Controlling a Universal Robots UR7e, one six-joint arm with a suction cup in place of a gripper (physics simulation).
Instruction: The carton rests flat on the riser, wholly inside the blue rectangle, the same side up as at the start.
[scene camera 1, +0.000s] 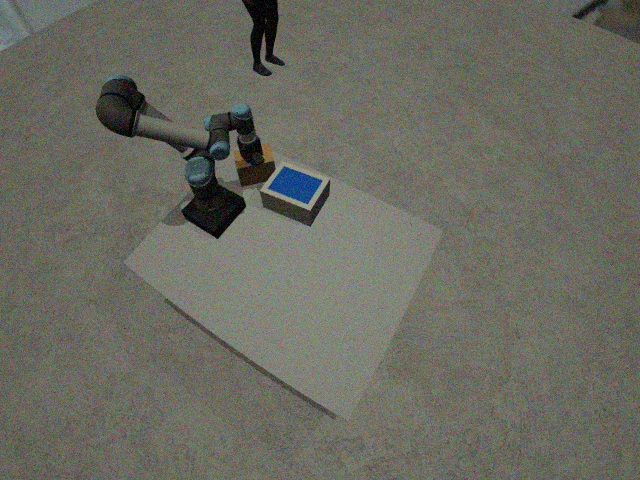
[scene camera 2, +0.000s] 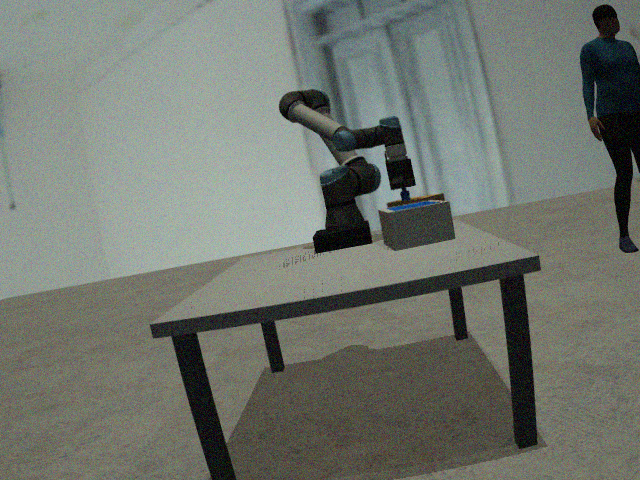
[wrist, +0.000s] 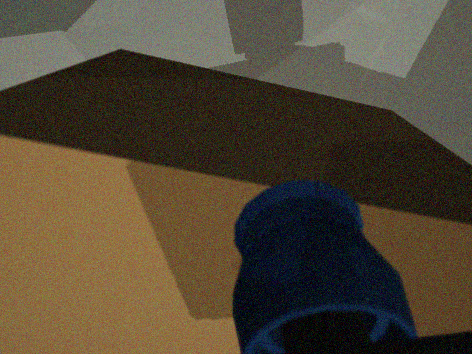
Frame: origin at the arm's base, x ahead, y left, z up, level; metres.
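Seen in the pictures: hand, tool point: (scene camera 1: 253, 163) (scene camera 2: 406, 200) (wrist: 295, 233); arm's base, link origin: (scene camera 1: 211, 200) (scene camera 2: 345, 227).
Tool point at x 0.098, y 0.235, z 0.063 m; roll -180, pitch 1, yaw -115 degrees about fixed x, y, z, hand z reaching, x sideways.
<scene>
Pixels of each thing's top centre, then the offset from my tool point to it. Level surfaces: height alone.
- brown carton, top centre: (wrist: 240, 336) (scene camera 2: 415, 198) (scene camera 1: 253, 155) 0.000 m up, 0.031 m back, 0.041 m left
- grey riser, top centre: (scene camera 2: 411, 205) (scene camera 1: 295, 184) 0.009 m down, 0.233 m ahead, 0.025 m right
- blue rectangle, top centre: (scene camera 2: 411, 205) (scene camera 1: 295, 184) 0.009 m down, 0.233 m ahead, 0.025 m right
- table, surface height: 0.130 m down
The brown carton (scene camera 1: 255, 174) (scene camera 2: 421, 197) (wrist: 126, 232) stands on the table just behind the riser, between it and the arm's base. The grey riser (scene camera 1: 293, 208) (scene camera 2: 415, 229) carries the blue rectangle (scene camera 1: 295, 185) (scene camera 2: 413, 205) on its top, with nothing on it. My suction cup (scene camera 1: 254, 162) (scene camera 2: 405, 194) (wrist: 299, 197) points straight down and sits on the carton's top face, near the edge above its dark side. The carton is flat and upright.
The arm's black base (scene camera 1: 214, 210) (scene camera 2: 342, 236) stands at the table's corner, left of the carton. The table (scene camera 1: 270, 295) (scene camera 2: 347, 267) stretches wide in front of the riser. A person (scene camera 1: 265, 33) stands on the floor beyond the table.
</scene>
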